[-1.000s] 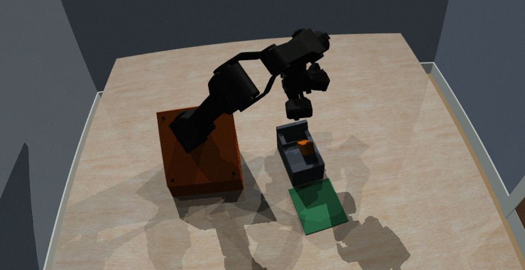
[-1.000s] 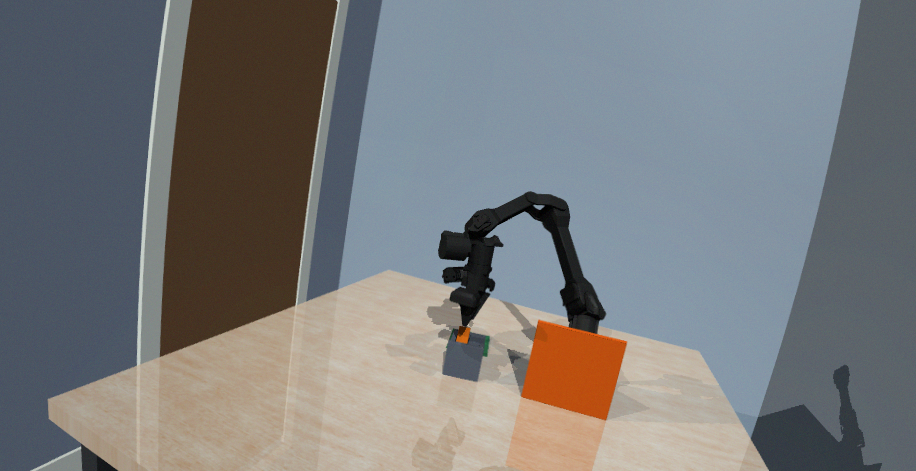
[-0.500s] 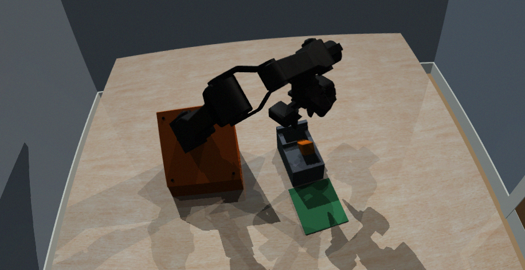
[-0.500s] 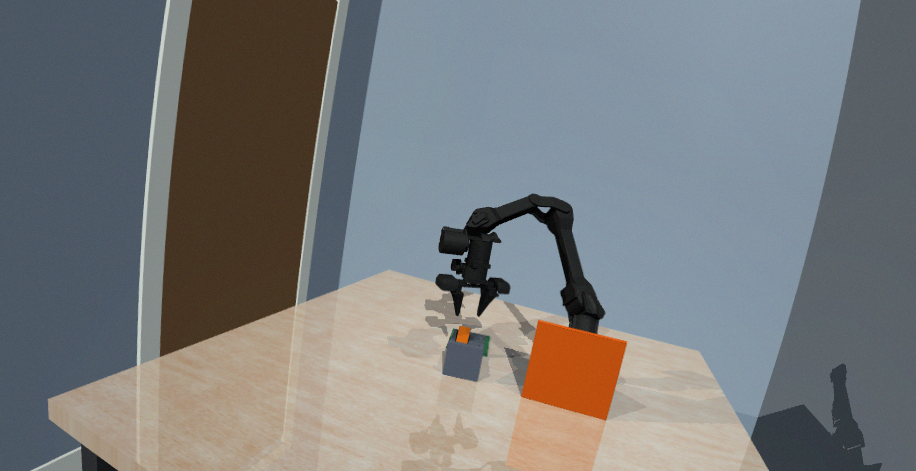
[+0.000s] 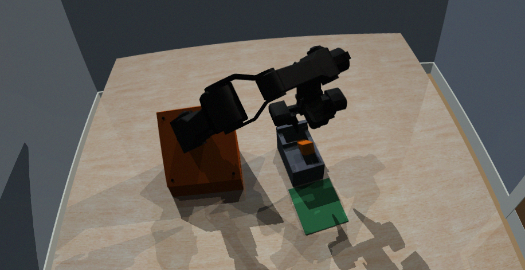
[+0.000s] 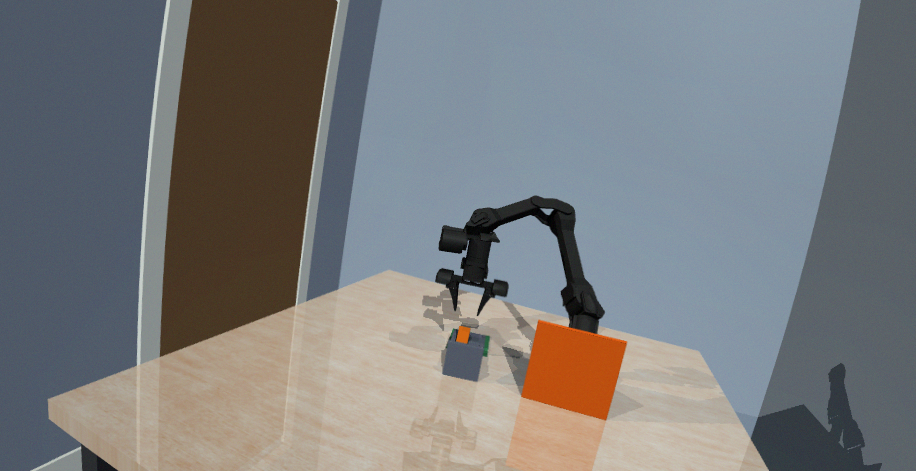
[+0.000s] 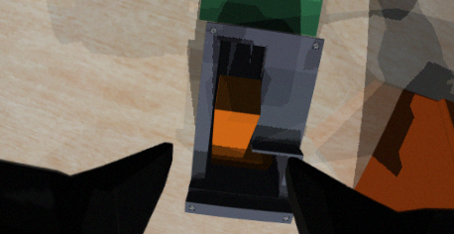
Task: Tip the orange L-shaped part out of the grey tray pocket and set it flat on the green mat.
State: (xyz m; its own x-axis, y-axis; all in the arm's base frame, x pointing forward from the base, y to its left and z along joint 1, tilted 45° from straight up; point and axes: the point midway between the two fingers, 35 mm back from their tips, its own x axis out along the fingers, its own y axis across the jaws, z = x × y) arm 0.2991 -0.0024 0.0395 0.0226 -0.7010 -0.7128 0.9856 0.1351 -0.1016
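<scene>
My gripper tip is now 2 cm past the orange L-shaped part, 3 cm to the right of it and 10 cm above it. The rest, counted from my gripper tip: green mat (1 cm ahead, 15 cm to the right, 16 cm below).
</scene>
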